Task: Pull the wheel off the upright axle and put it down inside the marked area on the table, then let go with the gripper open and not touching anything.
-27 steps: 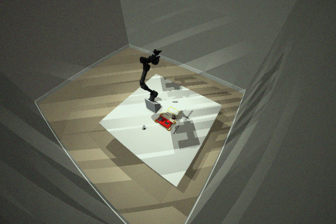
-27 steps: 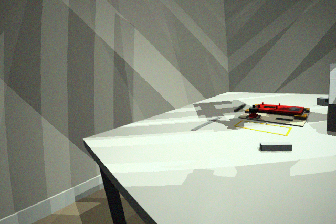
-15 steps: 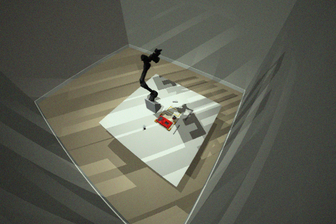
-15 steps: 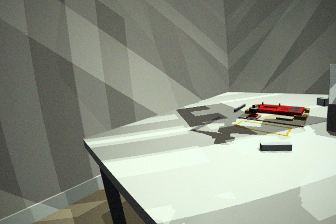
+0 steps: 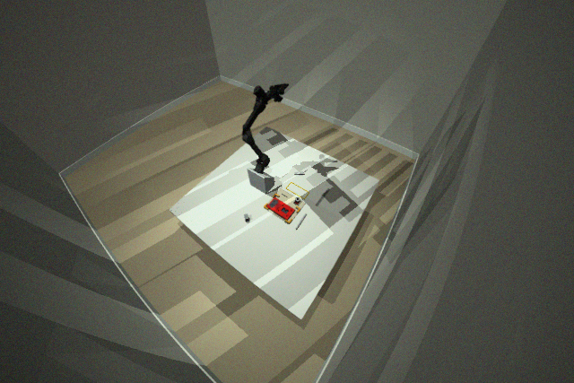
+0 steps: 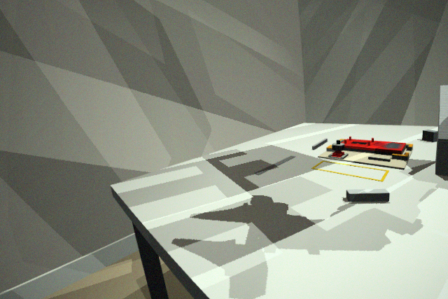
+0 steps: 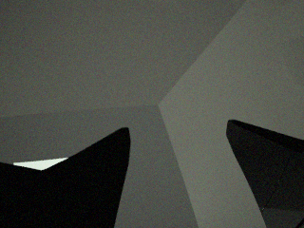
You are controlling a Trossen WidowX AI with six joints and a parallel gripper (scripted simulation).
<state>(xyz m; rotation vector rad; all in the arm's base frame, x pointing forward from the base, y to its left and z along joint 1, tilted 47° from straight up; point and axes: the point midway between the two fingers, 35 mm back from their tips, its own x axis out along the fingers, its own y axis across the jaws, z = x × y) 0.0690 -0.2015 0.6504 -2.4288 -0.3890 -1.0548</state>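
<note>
Now: the wheel 75 cm below my gripper tip, 36 cm ahead of it and 26 cm to the right of it. From my gripper tip the other things lie so: thin dark bar: 79 cm below, 48 cm ahead, 8 cm to the right.
</note>
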